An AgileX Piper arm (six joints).
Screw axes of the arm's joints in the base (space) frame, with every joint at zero. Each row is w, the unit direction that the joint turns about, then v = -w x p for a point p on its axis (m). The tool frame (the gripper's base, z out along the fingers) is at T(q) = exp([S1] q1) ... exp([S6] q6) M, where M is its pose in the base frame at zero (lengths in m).
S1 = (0, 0, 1, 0.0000, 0.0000, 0.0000)
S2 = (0, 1, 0, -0.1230, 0.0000, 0.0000)
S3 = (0, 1, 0, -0.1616, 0.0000, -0.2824)
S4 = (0.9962, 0, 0.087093, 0.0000, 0.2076, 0.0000)
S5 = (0, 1, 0, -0.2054, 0.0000, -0.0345)
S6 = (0.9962, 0, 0.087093, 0.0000, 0.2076, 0.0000)
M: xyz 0.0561 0.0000 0.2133 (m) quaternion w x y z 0.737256 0 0.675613 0
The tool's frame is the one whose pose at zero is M.
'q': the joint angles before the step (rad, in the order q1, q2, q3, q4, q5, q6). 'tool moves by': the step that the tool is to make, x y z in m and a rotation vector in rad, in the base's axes. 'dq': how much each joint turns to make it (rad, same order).
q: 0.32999, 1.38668, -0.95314, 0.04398, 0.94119, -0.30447
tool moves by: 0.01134, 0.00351, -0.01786, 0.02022, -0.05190, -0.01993
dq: 0.00001, 0.04596, 0.03618, 0.00000, -0.13843, 0.01504
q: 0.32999, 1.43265, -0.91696, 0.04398, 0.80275, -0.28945
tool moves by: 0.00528, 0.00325, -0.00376, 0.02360, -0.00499, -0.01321
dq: 0.00001, 0.02266, -0.00509, 0.02283, -0.03007, 0.00217
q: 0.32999, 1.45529, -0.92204, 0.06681, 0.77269, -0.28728
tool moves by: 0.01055, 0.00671, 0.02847, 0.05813, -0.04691, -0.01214
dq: -0.00001, -0.00494, -0.10361, 0.04142, 0.04550, 0.00000
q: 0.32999, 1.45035, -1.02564, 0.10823, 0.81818, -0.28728
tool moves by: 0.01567, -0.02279, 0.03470, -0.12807, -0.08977, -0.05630
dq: -0.04800, -0.00682, -0.12653, -0.18406, 0.08527, 0.06506
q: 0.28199, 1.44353, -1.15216, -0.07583, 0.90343, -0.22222
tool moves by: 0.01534, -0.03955, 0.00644, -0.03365, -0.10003, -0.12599
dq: -0.12702, 0.00001, -0.00813, -0.06984, -0.08058, 0.02494
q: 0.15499, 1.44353, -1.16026, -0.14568, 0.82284, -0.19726
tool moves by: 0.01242, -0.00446, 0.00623, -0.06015, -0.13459, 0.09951
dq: -0.02250, 0.00600, -0.00159, -0.01206, -0.14343, -0.12203
